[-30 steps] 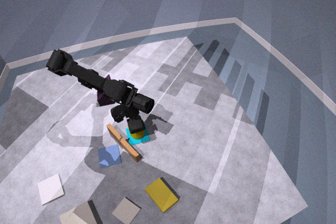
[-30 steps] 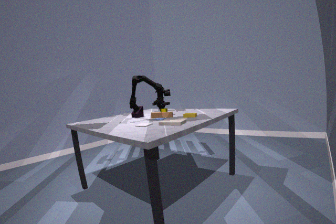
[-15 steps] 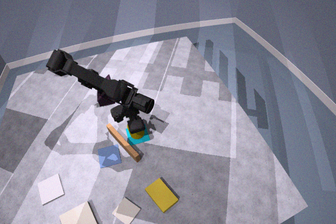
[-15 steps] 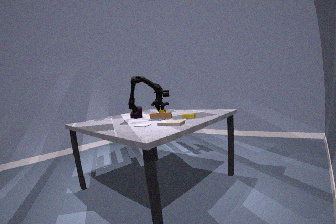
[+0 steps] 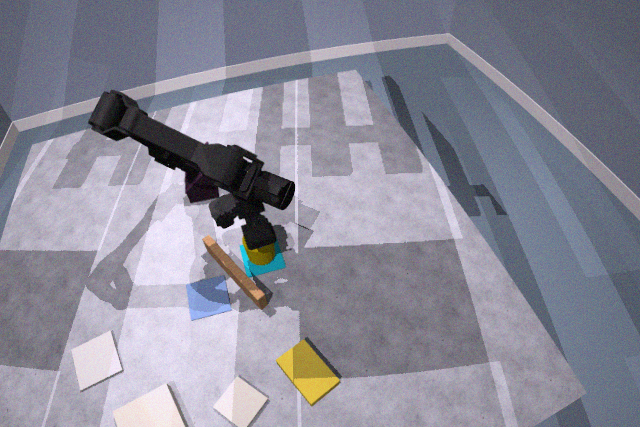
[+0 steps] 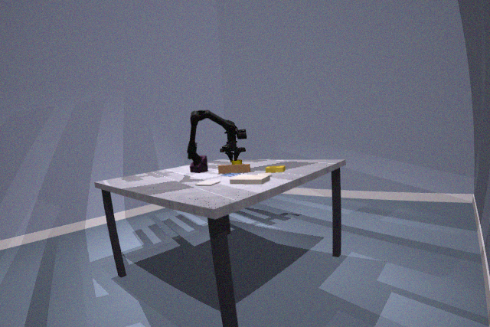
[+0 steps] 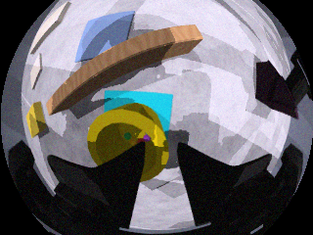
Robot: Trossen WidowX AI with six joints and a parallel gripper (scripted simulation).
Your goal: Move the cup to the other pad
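Right now my gripper tip is 3 cm short of the cup and 2 cm above it. The rest, counted from my gripper tip: cyan pad (6 cm below, 3 cm ahead); wooden bar (7 cm ahead, 6 cm to the right, 4 cm below); green marble (4 cm below, 4 cm ahead, 2 cm to the left).
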